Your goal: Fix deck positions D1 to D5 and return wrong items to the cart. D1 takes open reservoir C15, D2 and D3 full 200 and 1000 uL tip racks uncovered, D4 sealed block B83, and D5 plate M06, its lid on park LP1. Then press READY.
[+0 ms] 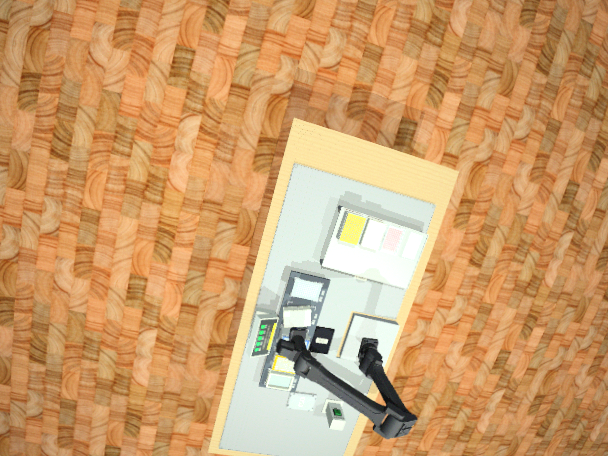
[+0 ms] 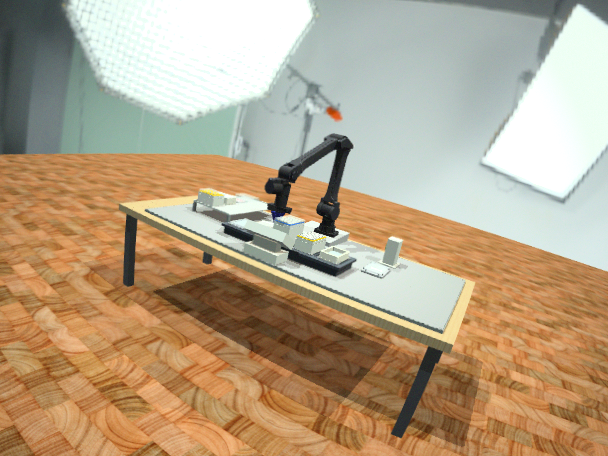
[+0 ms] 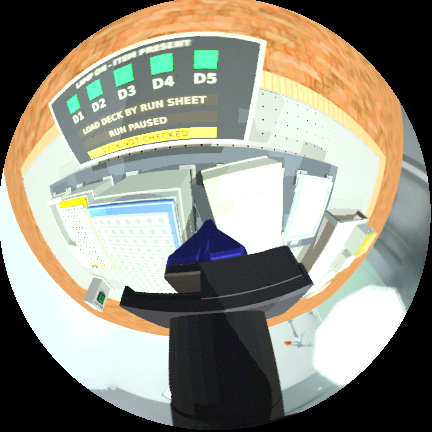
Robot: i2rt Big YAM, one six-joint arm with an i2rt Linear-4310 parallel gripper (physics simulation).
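Where they show: gripper, fingertip midpoint: [image 1: 294,328] [image 3: 209,223]; arm's base, origin of the base link: [image 1: 367,348] [image 2: 326,232].
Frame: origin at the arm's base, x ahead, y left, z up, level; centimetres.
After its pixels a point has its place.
Note:
My gripper [image 2: 276,215] @(y -10.6, x 41.3, z 6.6 cm) [image 3: 209,223] @(y -10.6, x 41.3, z 6.6 cm) is shut and empty, its blue fingertips above the deck between the blue-edged tip rack [image 3: 135,240] @(y -5.4, x 44.3, z 12.2 cm) [image 2: 290,220] @(y -2.7, x 43.2, z 12.2 cm) at D3 and the cream block [image 3: 245,205] @(y -14.7, x 42.9, z 6.4 cm) [image 1: 297,317] @(y -16.3, x 40.9, z 6.3 cm) at D4. The block looks turned slightly against its slot. The yellow-edged tip rack [image 3: 82,230] @(y 7.1, x 43.2, z 8.3 cm) [image 1: 284,364] @(y 7.8, x 42.9, z 8.3 cm) [image 2: 311,243] @(y 11.2, x 48.3, z 6.7 cm) is uncovered at D2. A shallow open reservoir [image 1: 280,381] @(y 21.5, x 42.3, z 3.1 cm) stands at D1, and a pale plate [image 1: 307,288] @(y -29.9, x 38.3, z 3.2 cm) [image 3: 310,205] @(y -28.8, x 39.5, z 2.7 cm) lies at D5. The status panel [image 3: 160,92] @(y -8.1, x 54.3, z 8.6 cm) [image 1: 264,336] @(y -6.0, x 54.6, z 8.7 cm) shows five green lamps and "DECK NOT CHECKED". Item codes are unreadable.
The white cart [image 1: 367,269] @(y -43.1, x 11.8, z 3.2 cm) holds a yellow rack [image 1: 353,228] @(y -62.3, x 25.2, z 10.2 cm), a pink-topped item [image 1: 393,240] @(y -59.1, x 3.4, z 4.8 cm) and white items. A black tray [image 1: 321,346] @(y 2.6, x 24.0, z -2.0 cm) lies beside the deck. A clear flat piece [image 1: 301,401] @(y 36.2, x 28.3, z -1.1 cm) [image 2: 375,270] @(y 37.7, x 32.3, z -1.1 cm) lies beyond D1, near the green-button box [image 1: 337,424] @(y 39.3, x 10.0, z 10.1 cm) [image 3: 94,295] @(y 36.6, x 13.0, z 6.1 cm).

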